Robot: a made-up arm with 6 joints. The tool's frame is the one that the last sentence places.
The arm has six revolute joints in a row. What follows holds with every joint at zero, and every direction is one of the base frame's.
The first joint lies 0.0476 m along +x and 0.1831 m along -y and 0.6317 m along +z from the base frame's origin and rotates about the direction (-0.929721, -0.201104, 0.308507), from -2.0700 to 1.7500 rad.
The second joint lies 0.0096 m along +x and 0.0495 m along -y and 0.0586 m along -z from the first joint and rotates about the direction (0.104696, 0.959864, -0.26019), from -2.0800 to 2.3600 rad.
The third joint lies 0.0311 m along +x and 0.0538 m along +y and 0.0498 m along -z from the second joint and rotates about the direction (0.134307, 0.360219, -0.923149), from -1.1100 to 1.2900 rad.
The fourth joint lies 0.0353 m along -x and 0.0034 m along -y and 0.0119 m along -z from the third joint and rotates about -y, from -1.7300 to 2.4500 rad.
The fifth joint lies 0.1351 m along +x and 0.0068 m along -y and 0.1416 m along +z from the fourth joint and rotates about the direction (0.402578, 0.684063, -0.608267), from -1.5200 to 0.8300 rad.
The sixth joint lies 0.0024 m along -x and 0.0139 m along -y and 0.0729 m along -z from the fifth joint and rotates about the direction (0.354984, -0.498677, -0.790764), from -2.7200 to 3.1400 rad.
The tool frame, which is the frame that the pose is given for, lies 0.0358 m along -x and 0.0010 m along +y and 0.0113 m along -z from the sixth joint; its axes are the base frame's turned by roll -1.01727, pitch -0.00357 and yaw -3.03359 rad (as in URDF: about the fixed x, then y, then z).
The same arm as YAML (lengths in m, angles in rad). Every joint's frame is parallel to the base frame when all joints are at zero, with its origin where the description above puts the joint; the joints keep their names.
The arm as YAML. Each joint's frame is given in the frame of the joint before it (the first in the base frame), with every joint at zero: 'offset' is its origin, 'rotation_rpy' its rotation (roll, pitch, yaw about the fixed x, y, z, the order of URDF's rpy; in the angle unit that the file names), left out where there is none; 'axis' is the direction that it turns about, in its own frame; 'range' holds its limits. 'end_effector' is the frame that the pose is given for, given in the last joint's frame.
length_unit: m
angle_unit: rad
chain:
  - id: joint 1
    offset: [0.0476, -0.1831, 0.6317]
    axis: [-0.929721, -0.201104, 0.308507]
    range: [-2.07, 1.75]
  - id: joint 2
    offset: [0.0096, -0.0495, -0.0586]
    axis: [0.104696, 0.959864, -0.26019]
    range: [-2.08, 2.36]
  - id: joint 3
    offset: [0.0311, 0.0538, -0.0498]
    axis: [0.134307, 0.360219, -0.923149]
    range: [-1.11, 1.29]
  - id: joint 4
    offset: [-0.0353, -0.0034, -0.0119]
    axis: "-y"
    range: [-1.73, 2.45]
  - id: joint 5
    offset: [0.1351, -0.0068, 0.1416]
    axis: [0.402578, 0.684063, -0.608267]
    range: [-1.52, 0.83]
  - id: joint 6
    offset: [-0.0024, -0.0139, -0.0729]
    axis: [0.354984, -0.498677, -0.790764]
    range: [-2.72, 3.14]
end_effector:
  offset: [-0.0358, 0.001, -0.0113]
  rotation_rpy: [-1.0173, -0.0036, -3.0336]

